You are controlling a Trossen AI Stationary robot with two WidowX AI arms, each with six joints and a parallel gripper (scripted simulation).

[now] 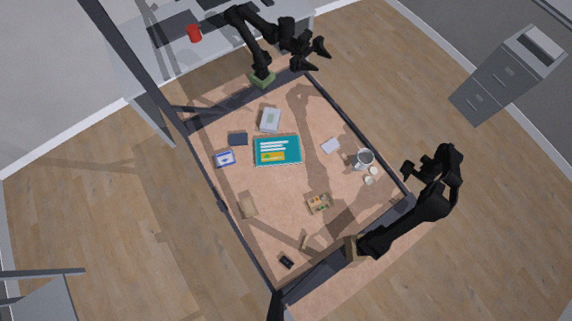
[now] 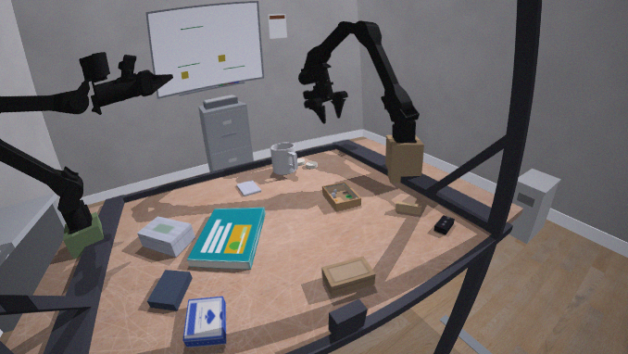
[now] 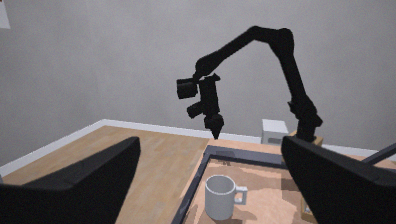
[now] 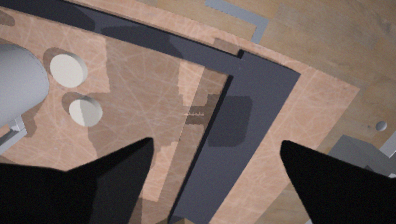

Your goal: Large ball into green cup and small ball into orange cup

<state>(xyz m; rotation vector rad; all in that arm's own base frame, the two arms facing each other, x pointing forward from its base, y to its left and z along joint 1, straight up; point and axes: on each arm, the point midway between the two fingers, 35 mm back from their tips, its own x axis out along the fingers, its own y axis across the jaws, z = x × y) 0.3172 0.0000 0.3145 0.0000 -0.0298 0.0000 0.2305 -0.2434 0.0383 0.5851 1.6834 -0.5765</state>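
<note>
Now: right hand 36 cm past the covered wooden puzzle, 15 cm above it and 13 cm to the right of it. Round my right hand: dark blue box 58 cm to the left, 57 cm behind, 15 cm below.
</note>
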